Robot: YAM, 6 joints.
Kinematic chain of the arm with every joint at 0, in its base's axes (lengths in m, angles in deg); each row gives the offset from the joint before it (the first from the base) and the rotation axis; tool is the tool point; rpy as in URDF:
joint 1: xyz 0 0 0.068 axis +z
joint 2: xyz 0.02 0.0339 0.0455 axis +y
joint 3: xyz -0.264 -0.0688 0 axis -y
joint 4: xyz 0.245 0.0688 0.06 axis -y
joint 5: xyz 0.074 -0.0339 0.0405 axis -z
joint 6: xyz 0.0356 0 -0.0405 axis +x
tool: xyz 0 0 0 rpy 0 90 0
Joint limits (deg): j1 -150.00..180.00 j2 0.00..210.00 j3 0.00..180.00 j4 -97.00..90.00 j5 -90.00..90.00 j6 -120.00..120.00
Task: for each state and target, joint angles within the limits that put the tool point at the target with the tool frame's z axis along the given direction. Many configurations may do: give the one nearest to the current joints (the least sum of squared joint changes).
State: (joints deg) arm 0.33 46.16 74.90 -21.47 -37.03 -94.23
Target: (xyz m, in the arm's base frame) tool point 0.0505 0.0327 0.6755 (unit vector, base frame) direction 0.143 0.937 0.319
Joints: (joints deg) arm -0.83 69.25 124.31 12.85 -69.86 -94.23
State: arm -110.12 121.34 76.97 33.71 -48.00 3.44
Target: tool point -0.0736 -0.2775 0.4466 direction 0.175 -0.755 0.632
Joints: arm -107.67 76.22 63.20 56.51 -23.32 3.44
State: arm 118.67 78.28 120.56 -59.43 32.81 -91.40
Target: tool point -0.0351 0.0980 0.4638 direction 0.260 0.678 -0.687
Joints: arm 120.99 62.13 102.11 -96.91 34.90 -91.40
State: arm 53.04 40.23 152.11 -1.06 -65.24 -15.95
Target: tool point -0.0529 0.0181 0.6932 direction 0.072 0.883 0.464
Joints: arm 13.52 70.44 152.72 -23.06 -57.31 -15.95
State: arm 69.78 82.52 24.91 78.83 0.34 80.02
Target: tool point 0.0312 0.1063 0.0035 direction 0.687 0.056 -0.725
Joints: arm 86.30 115.51 2.78 30.60 42.98 80.02
